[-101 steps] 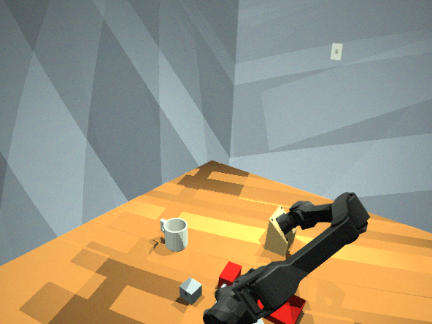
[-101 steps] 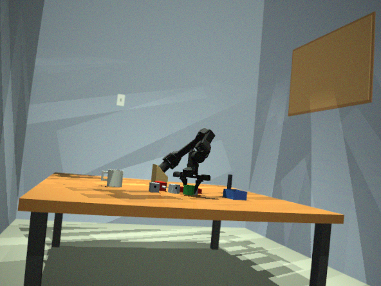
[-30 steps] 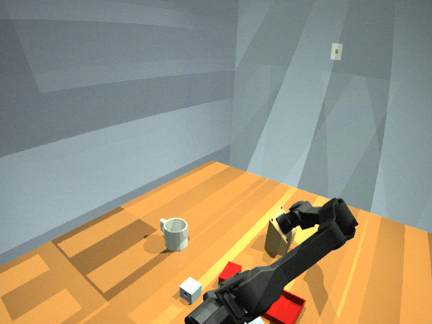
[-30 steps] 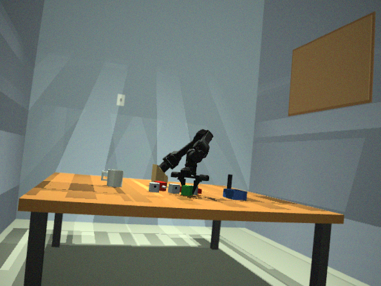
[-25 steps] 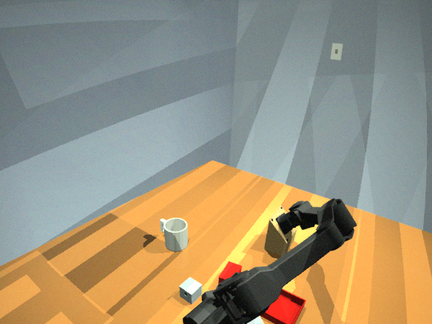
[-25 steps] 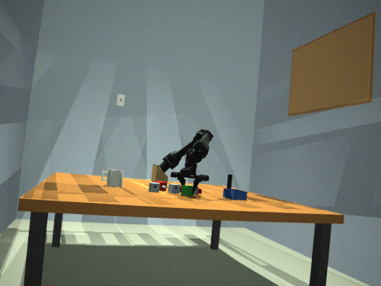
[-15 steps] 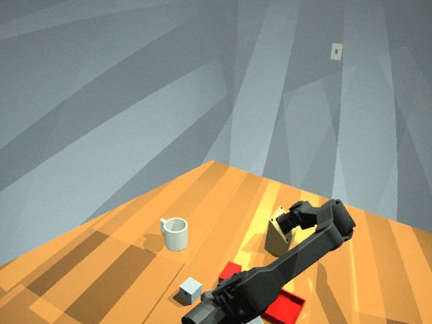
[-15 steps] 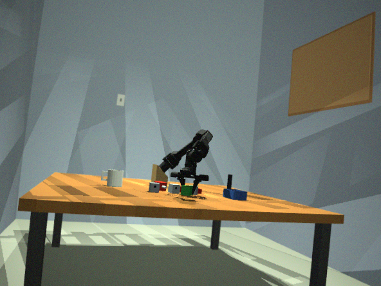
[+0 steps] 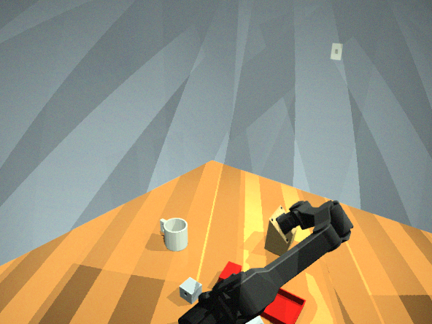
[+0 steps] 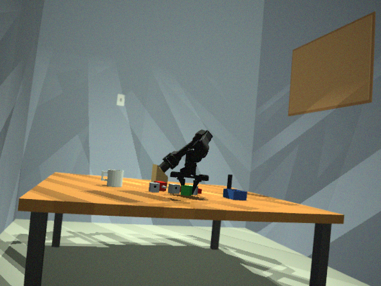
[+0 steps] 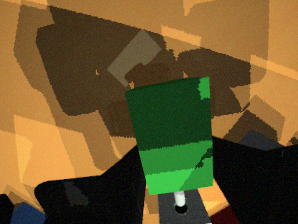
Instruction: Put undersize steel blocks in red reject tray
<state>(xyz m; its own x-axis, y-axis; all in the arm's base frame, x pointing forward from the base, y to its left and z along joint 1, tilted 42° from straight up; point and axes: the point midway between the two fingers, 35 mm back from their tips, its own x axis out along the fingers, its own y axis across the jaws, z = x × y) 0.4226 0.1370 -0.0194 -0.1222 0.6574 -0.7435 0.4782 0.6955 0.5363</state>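
Now: gripper tip 8 cm past the steel block, 6 cm to the left of it and 1 cm below it. Round my gripper tip: green GO gauge 1 cm behind, 1 cm to the left, 2 cm above; red-handled gauge 15 cm behind, 11 cm to the right, 1 cm above; red reject tray 19 cm behind, 4 cm to the left.
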